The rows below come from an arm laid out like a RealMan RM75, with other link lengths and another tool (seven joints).
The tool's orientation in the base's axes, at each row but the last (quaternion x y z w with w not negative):
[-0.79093 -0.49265 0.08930 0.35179]
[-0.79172 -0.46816 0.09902 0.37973]
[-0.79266 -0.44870 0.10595 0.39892]
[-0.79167 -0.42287 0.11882 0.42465]
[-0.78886 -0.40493 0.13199 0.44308]
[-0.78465 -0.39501 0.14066 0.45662]
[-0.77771 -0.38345 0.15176 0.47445]
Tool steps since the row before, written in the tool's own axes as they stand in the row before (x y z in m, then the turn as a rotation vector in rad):
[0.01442 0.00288 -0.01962 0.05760 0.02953 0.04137]
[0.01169 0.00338 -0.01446 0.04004 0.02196 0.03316]
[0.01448 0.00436 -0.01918 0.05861 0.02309 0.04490]
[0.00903 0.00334 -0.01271 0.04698 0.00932 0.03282]
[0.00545 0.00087 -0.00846 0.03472 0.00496 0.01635]
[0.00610 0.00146 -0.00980 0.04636 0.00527 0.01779]
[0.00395 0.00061 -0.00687 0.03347 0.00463 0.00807]
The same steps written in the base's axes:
[0.01883 0.00218 0.01556 0.02970 0.06000 -0.03767]
[0.01600 0.00127 0.00998 0.01934 0.04356 -0.03023]
[0.02115 0.00000 0.01222 0.02455 0.06433 -0.03526]
[0.01440 -0.00125 0.00673 0.01619 0.05234 -0.01923]
[0.00872 -0.00113 0.00496 0.01544 0.03454 -0.00813]
[0.01037 -0.00176 0.00497 0.02230 0.04404 -0.00754]
[0.00700 -0.00150 0.00344 0.01934 0.02861 -0.00374]

